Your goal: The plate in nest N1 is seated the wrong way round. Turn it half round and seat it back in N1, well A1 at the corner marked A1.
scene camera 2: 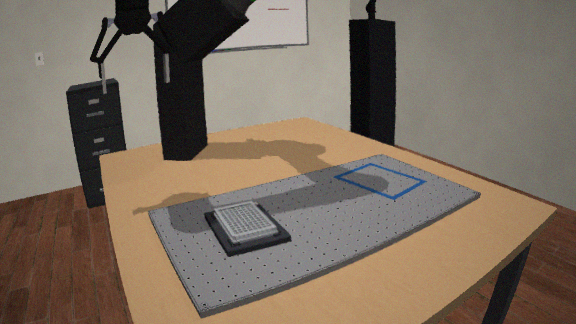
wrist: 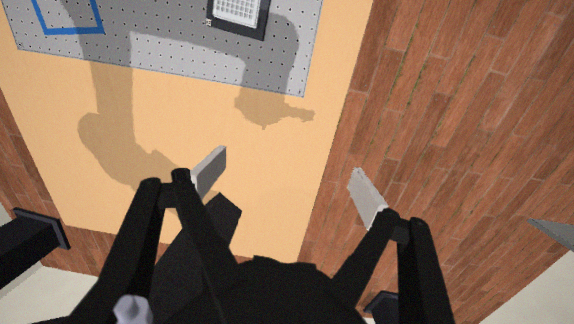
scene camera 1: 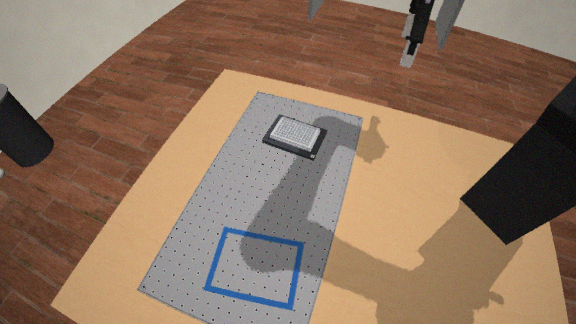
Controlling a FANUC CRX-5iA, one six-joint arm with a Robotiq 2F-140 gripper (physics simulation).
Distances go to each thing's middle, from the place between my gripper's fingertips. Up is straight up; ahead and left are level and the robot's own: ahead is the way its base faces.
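Gripper, mine: 0.22 m short of the white well plate (scene camera 2: 243, 222), 0.17 m to the right of it, 0.25 m above it. Dark nest (scene camera 2: 218, 231), from my hand: 0.22 m ahead, 0.17 m to the left, 0.27 m below.
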